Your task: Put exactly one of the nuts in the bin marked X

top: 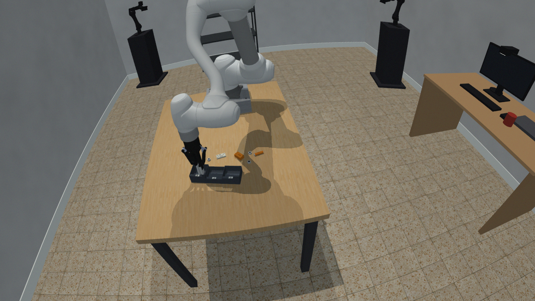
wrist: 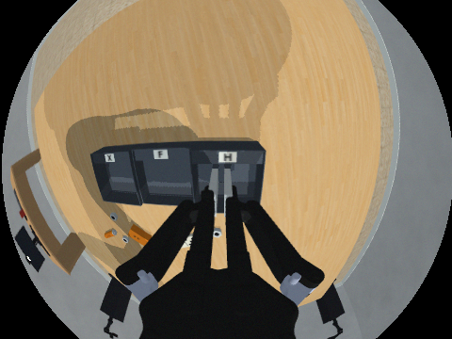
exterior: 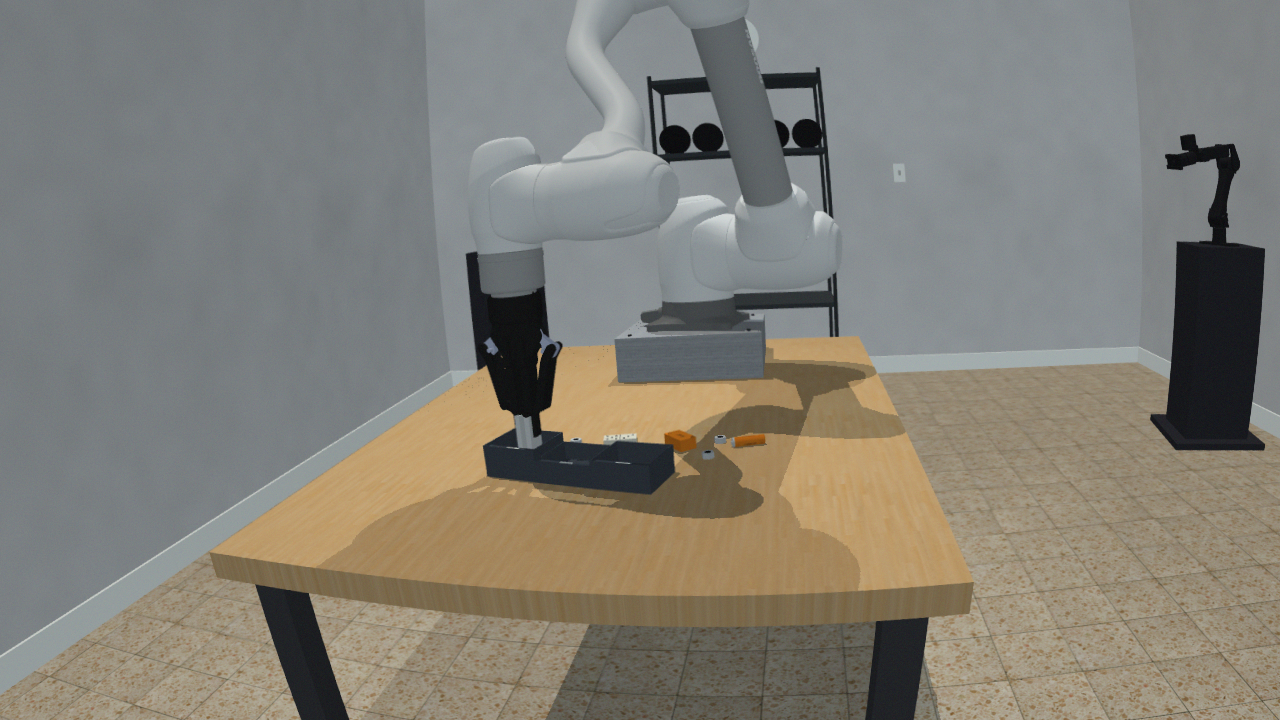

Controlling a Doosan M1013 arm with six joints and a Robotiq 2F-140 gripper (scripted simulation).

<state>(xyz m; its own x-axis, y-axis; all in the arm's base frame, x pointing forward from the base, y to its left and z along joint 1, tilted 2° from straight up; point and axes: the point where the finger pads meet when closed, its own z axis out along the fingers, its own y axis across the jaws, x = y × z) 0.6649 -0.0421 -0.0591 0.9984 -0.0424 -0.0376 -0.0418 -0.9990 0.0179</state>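
The dark bin row is 1 cm ahead of my hand, 8 cm to the left of it and 3 cm below it. From my hand the other things lie so: orange bolt-like piece 15 cm behind, 27 cm to the left, 4 cm below; then white domino 14 cm behind, 8 cm to the left, 4 cm below; then orange block 14 cm behind, 17 cm to the left, 4 cm below.
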